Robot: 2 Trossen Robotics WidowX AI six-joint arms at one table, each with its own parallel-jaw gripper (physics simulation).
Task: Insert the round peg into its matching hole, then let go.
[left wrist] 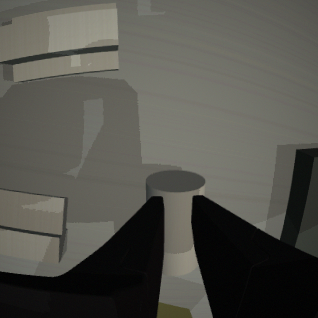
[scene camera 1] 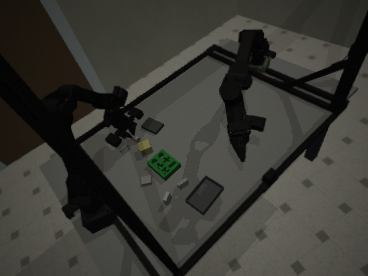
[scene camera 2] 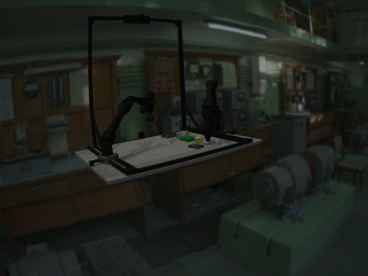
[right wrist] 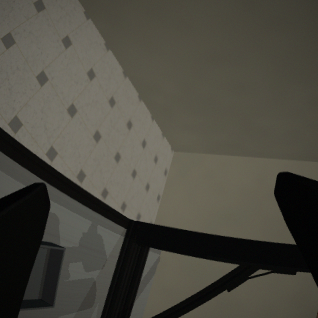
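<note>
The round peg [scene camera 1: 136, 138] [left wrist: 178, 225] is a pale cylinder; in the left wrist view its dark end faces up the picture. My left gripper [scene camera 1: 132, 136] [scene camera 2: 207, 140] [left wrist: 176, 206] is nearly shut, its tips low at the peg, one along each side; they hide parts of its sides. The peg's end sticks out past the tips. The green board [scene camera 1: 166, 176] [scene camera 2: 187, 138] with several shaped holes lies on the table beyond a yellow block; which hole is round is too small to tell. My right gripper [scene camera 1: 243, 158] [scene camera 2: 150, 118] [right wrist: 164, 190] is open and empty, raised away from the pieces.
The yellow block [scene camera 1: 145, 147] [scene camera 2: 199, 139] stands between the peg and the board. A dark flat tray [scene camera 1: 152, 125] [scene camera 2: 195, 146] [left wrist: 295, 200] lies close to the peg. Pale blocks [left wrist: 82, 37] [left wrist: 32, 215] lie nearby, others [scene camera 1: 145, 180] [scene camera 1: 183, 183] by the board. A larger dark tray [scene camera 1: 195, 208] lies further off.
</note>
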